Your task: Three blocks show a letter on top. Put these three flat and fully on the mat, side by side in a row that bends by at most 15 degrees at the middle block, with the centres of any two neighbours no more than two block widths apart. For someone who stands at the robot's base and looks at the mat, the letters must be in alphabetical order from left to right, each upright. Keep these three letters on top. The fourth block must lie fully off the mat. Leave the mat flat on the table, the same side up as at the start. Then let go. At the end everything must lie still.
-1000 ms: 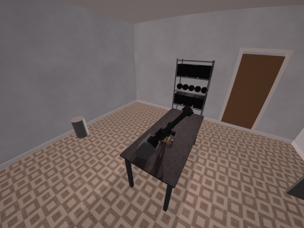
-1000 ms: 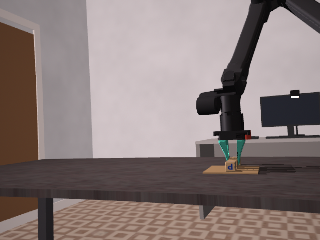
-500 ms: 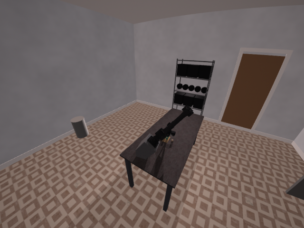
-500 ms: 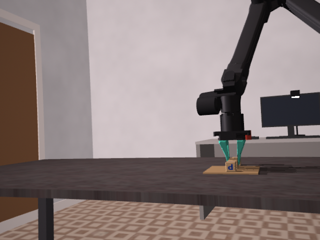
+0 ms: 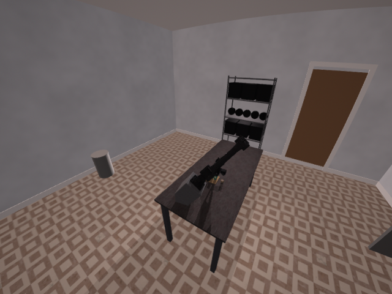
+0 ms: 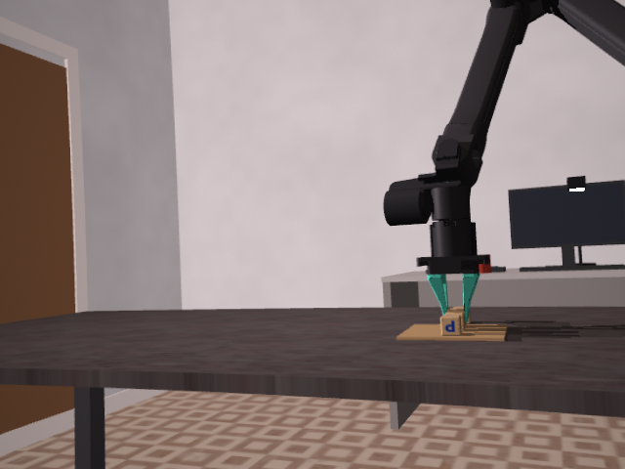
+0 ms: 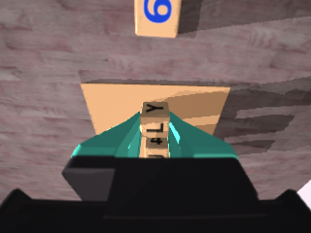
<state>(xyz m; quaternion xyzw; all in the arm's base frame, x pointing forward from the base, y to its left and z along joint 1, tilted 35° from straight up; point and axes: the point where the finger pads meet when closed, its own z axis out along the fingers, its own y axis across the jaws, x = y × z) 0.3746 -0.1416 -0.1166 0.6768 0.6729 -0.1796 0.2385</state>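
My hand is 40 mm to the right of the mat and 20 mm above it. From my hand the other things lie so: block (80 mm to the right, 10 mm below).
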